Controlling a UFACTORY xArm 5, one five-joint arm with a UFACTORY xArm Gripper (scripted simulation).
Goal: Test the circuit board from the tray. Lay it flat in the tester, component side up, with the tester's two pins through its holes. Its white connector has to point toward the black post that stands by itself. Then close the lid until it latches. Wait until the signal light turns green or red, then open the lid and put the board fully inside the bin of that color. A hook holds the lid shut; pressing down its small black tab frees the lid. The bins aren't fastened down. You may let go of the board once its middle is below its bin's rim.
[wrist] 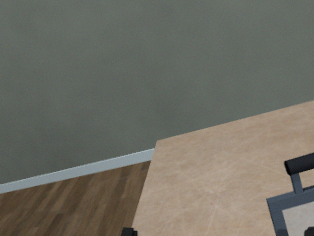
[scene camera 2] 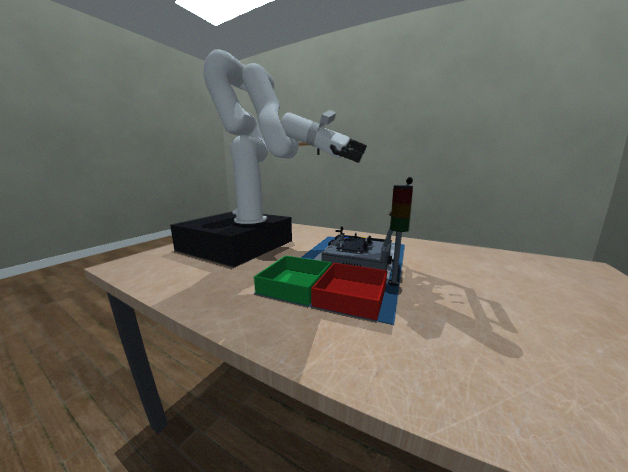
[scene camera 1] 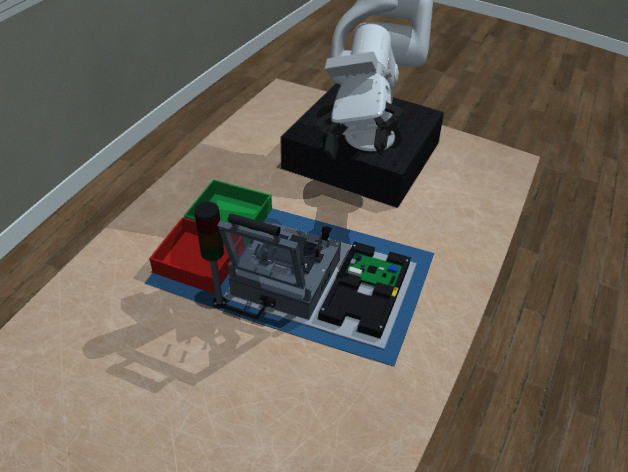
green bin: scene camera 2; scene camera 1; not seen in the wrist view (out of frame)
red bin: scene camera 2; scene camera 1; not seen in the wrist view (out of frame)
same spot on green bin: (scene camera 2: 290,278) = (scene camera 1: 242,213)
same spot on red bin: (scene camera 2: 333,291) = (scene camera 1: 172,230)
